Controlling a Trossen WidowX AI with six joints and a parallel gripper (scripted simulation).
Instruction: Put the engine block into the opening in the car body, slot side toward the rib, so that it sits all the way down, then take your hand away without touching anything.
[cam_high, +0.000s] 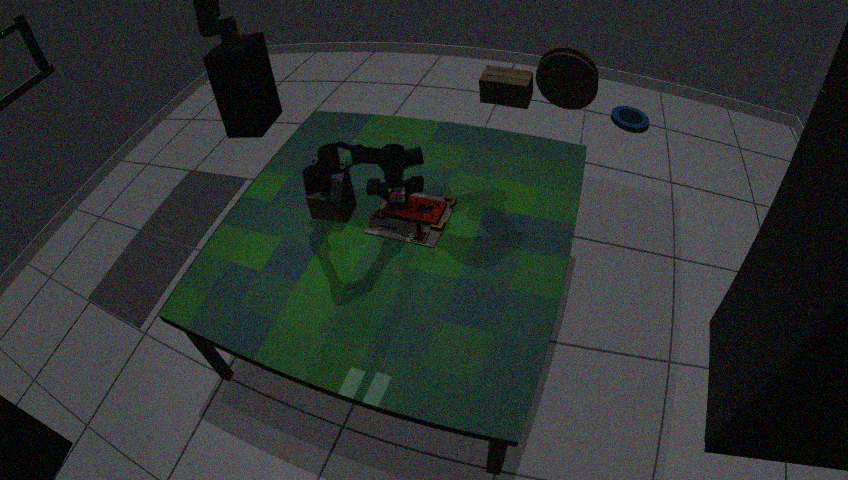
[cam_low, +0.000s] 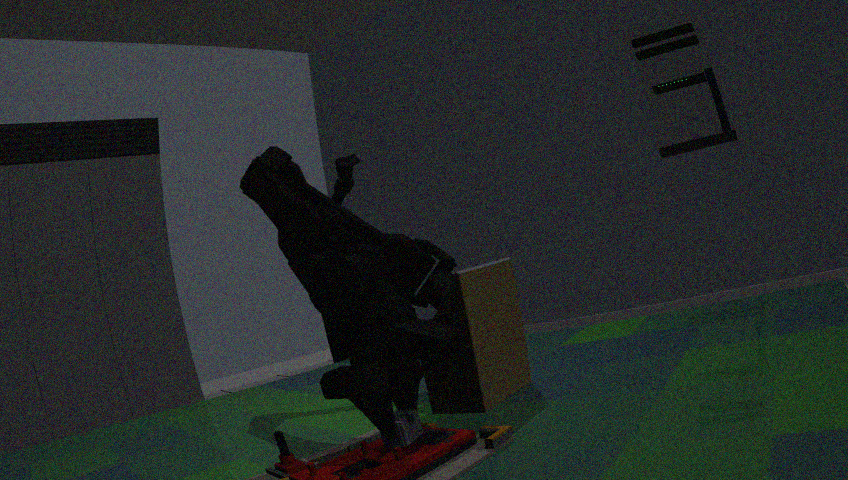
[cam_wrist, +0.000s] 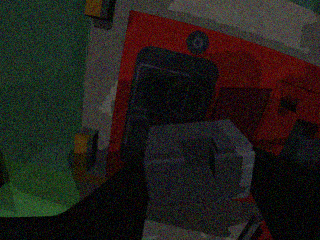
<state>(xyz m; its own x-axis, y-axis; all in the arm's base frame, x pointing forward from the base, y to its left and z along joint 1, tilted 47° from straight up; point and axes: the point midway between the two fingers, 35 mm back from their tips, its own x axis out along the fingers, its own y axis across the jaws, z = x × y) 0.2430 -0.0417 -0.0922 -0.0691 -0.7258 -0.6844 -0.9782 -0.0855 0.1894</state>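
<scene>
Now: the pale plate 50 mm ahead of my gripper tip, 10 mm to the right of it and 30 mm below it. The rest, counted from my gripper tip: engine block (10 mm above).
</scene>
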